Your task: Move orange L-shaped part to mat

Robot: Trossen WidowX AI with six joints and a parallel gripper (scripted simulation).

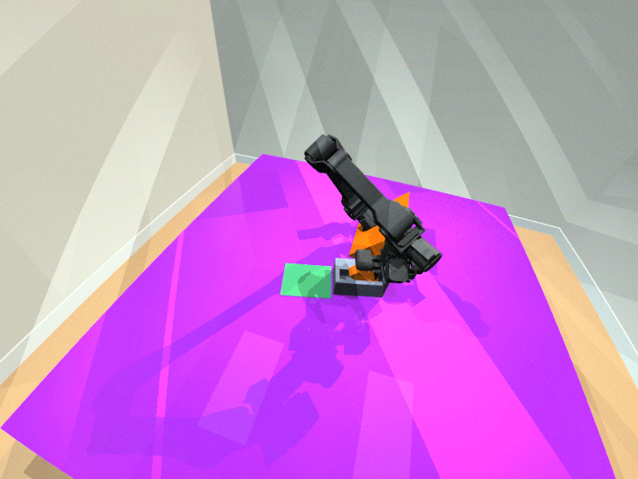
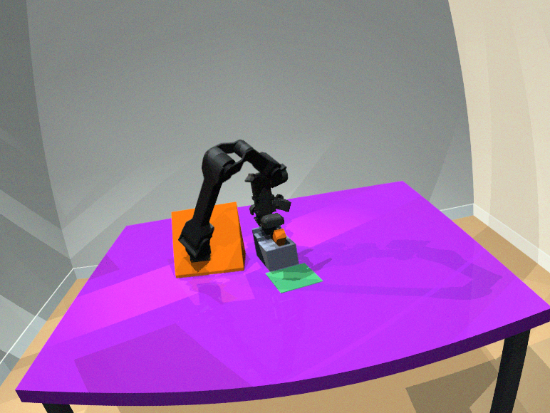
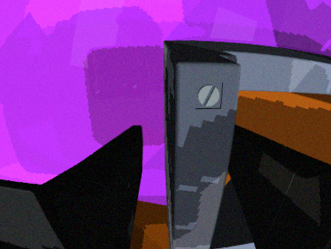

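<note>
My gripper tip is 10 mm short of the orange L-shaped part and 40 mm to the left of it. The rest, counted from my gripper tip: green mat 60 mm ahead, 220 mm to the right, 50 mm below.
</note>
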